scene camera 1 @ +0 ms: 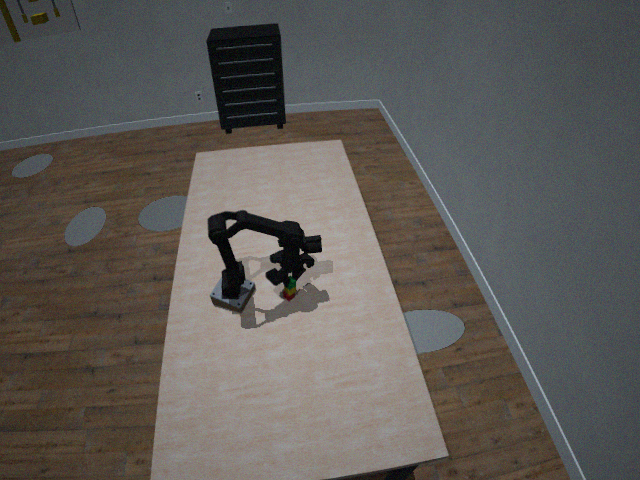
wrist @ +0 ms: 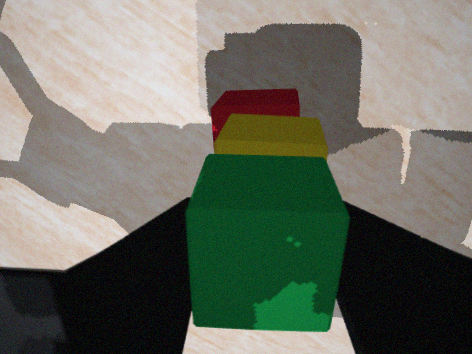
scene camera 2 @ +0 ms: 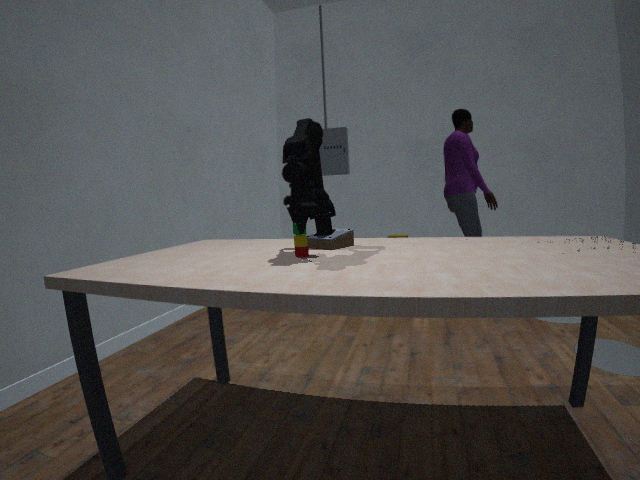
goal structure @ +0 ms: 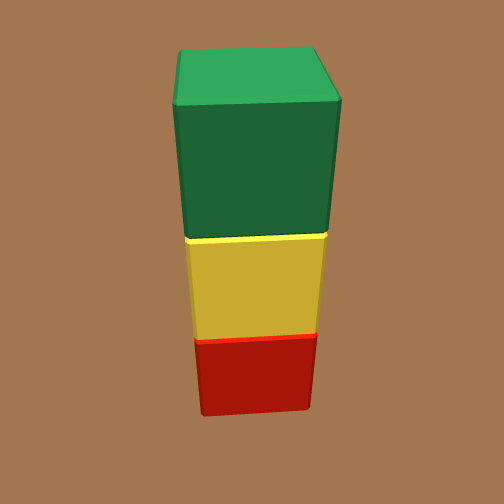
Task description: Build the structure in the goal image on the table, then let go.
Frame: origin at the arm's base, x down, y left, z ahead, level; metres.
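Seen in the pictures: gripper, fingertip midpoint: (scene camera 1: pixel 289 284) (wrist: pixel 261 212) (scene camera 2: pixel 299 232); arm's base, link origin: (scene camera 1: pixel 230 291) (scene camera 2: pixel 325 233).
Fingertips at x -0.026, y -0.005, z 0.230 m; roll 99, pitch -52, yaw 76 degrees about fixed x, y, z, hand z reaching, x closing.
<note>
Offsets run from my fingertips to a thing's top centre. Level surfaces: height alone.
A red block {dx +0.042, dy +0.000, dz -0.007 m} (scene camera 1: pixel 288 297) (scene camera 2: pixel 301 252) (wrist: pixel 260 101) stands on the table {dx +0.075 m} (scene camera 1: pixel 289 392) (scene camera 2: pixel 439 273). A yellow block {dx +0.009, dy +0.002, dz +0.000 m} (scene camera 1: pixel 290 290) (scene camera 2: pixel 300 240) (wrist: pixel 272 130) sits on the red block. A green block {dx -0.029, dy +0.000, dz +0.002 m} (scene camera 1: pixel 292 283) (scene camera 2: pixel 296 228) (wrist: pixel 265 265) is at the top of the column, directly above the yellow block; it looks in contact with it or very nearly so. My gripper (scene camera 1: pixel 291 277) (scene camera 2: pixel 299 225) (wrist: pixel 261 212) is shut on the green block, with one finger on each side in the wrist view. The lower part of the yellow block is hidden there by the green block.
The arm's base plate (scene camera 1: pixel 219 298) (scene camera 2: pixel 343 236) is close to the block column. A dark drawer cabinet (scene camera 1: pixel 248 82) stands beyond the table's far end. A person (scene camera 2: pixel 460 162) in a purple top stands beyond the table in scene camera 2.
</note>
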